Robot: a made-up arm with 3 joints. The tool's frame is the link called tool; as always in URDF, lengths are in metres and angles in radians.
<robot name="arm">
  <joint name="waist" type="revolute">
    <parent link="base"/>
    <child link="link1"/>
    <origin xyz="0.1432 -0.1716 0.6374" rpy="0 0 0"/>
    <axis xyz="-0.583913 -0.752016 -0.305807"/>
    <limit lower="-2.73" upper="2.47"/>
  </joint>
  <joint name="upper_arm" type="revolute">
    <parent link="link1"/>
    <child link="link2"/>
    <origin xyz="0.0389 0.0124 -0.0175" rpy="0 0 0"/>
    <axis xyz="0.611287 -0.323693 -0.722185"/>
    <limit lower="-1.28" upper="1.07"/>
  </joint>
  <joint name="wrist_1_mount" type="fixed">
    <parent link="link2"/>
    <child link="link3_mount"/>
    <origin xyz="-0.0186 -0.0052 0.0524" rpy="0 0 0"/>
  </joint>
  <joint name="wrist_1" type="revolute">
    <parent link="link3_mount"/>
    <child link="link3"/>
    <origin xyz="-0.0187 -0.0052 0.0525" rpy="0 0 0"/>
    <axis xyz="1 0 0"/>
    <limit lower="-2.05" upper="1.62"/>
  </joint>
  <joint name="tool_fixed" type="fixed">
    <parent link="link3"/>
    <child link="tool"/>
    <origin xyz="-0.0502 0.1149 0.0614" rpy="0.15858 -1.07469 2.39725"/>
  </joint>
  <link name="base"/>
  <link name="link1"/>
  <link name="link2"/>
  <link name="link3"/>
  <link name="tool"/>
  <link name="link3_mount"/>
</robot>
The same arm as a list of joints. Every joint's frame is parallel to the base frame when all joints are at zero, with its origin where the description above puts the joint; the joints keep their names.
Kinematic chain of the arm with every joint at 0, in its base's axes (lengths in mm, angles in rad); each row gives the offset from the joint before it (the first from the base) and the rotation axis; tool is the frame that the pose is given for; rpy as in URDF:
waist: xyz 143.2 -171.6 637.4 axis -0.583913 -0.752016 -0.305807
upper_arm: xyz 38.9 12.4 -17.5 axis 0.611287 -0.323693 -0.722185
wrist_1: xyz -37.3 -10.4 104.9 axis +x
tool: xyz -50.2 114.9 61.4 rpy 0.1586 -1.0747 2.3973
Joint limits (rad, base to tool): -2.73..2.47 -1.28..1.07 -2.05..1.62

